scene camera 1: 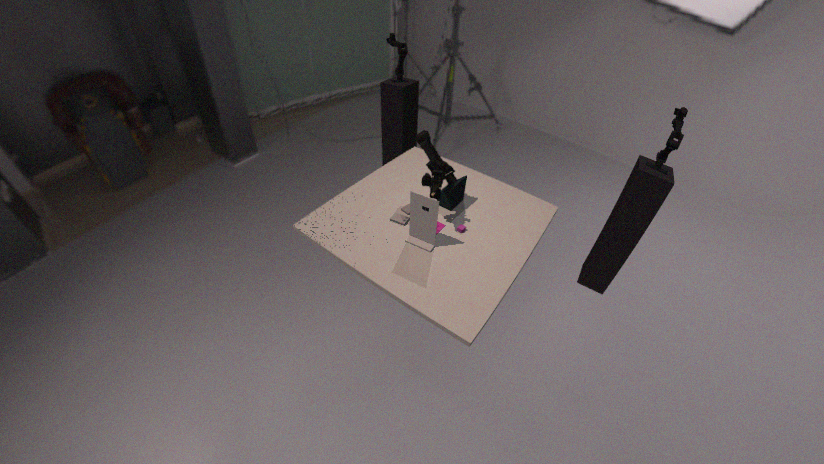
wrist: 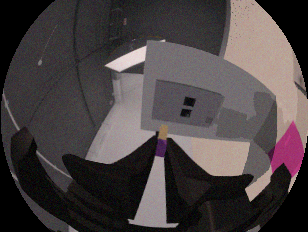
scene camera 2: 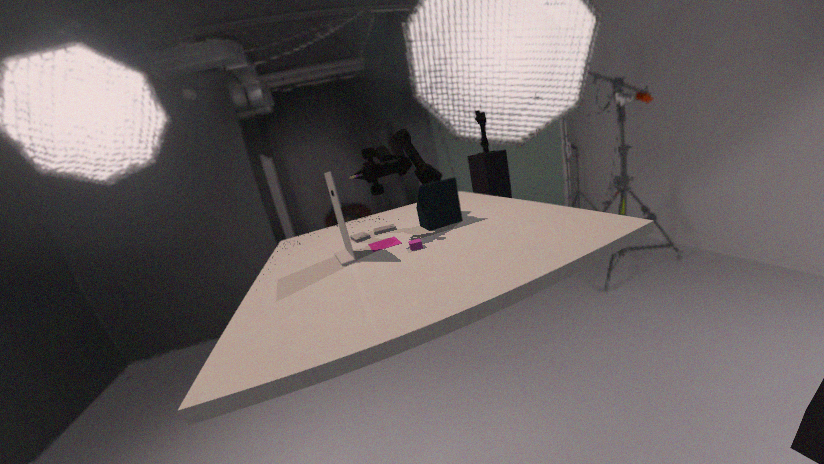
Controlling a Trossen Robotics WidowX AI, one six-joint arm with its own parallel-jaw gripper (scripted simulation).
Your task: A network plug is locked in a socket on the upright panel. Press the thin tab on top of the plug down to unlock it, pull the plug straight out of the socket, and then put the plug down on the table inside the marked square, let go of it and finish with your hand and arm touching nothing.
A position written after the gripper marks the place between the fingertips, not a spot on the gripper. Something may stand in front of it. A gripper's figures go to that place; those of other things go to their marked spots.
Labels:
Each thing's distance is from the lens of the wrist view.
gripper (wrist: 161, 140): 10 cm
upright panel (wrist: 196, 94): 17 cm

